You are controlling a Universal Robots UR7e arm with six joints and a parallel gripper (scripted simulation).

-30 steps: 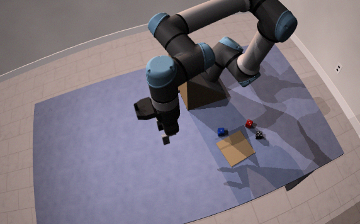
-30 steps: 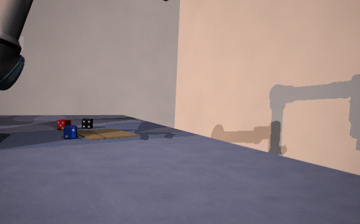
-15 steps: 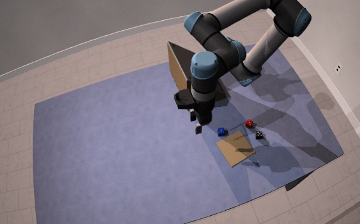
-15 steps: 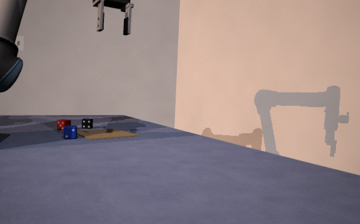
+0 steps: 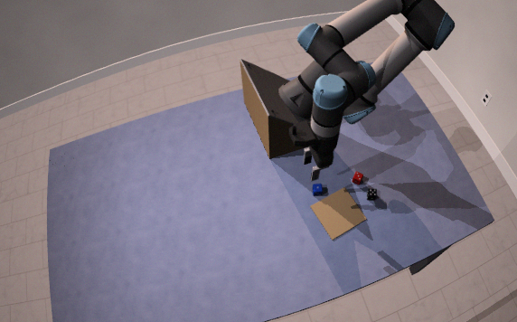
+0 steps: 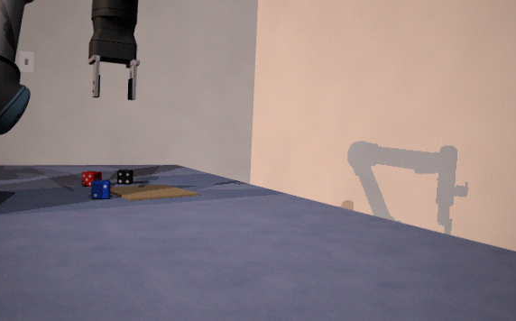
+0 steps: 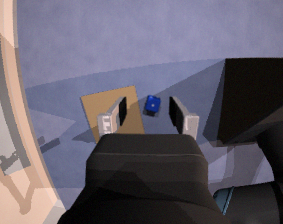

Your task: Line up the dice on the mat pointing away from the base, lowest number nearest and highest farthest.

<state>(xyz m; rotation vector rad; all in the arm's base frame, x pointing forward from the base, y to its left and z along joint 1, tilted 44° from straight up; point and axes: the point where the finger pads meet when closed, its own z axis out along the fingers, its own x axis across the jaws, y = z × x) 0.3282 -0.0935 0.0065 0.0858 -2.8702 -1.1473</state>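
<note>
Right now my hand is 1 cm past the blue die, 4 cm to the right of it and 17 cm above it. Round my hand: red die 1 cm behind, 19 cm to the left, 17 cm below; tan mat 9 cm ahead, 8 cm to the left, 19 cm below; black die 6 cm ahead, 22 cm to the left, 17 cm below.
</note>
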